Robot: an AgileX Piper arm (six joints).
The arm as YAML. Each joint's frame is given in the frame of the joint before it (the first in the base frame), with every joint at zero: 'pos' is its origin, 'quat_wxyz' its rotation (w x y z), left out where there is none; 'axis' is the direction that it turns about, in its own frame. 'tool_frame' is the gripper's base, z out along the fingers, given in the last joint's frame.
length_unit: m
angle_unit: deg
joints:
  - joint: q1
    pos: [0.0, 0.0, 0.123]
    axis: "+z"
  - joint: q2
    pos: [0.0, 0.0, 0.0]
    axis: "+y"
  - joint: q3
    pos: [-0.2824, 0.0, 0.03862]
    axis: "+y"
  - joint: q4
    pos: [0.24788, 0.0, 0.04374]
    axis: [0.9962, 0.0, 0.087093]
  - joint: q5
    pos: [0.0, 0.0, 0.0]
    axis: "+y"
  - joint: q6
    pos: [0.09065, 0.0, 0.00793]
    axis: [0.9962, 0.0, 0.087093]
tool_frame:
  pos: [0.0, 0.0, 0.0]
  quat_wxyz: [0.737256, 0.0, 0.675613, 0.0]
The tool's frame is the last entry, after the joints.
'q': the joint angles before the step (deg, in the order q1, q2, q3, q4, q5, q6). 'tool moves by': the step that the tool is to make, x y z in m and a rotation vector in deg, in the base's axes. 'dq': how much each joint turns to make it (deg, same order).
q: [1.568 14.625 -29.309 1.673 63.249 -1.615]
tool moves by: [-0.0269 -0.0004 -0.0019 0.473 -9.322 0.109]
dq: [0.012 -10.553 0.952 0.232 0.269 0.011]
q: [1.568 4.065 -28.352 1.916 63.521 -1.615]
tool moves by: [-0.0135 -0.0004 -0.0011 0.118 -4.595 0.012]
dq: [0.026 -5.097 0.056 -0.026 0.444 0.024]
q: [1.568 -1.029 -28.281 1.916 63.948 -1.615]
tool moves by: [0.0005 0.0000 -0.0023 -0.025 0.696 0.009]
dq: [0.014 -0.008 0.390 -0.013 0.315 0.013]
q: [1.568 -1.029 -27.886 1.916 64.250 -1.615]
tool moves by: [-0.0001 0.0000 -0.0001 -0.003 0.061 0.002]
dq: [-0.001 -0.014 -0.001 0.001 0.077 0.000]
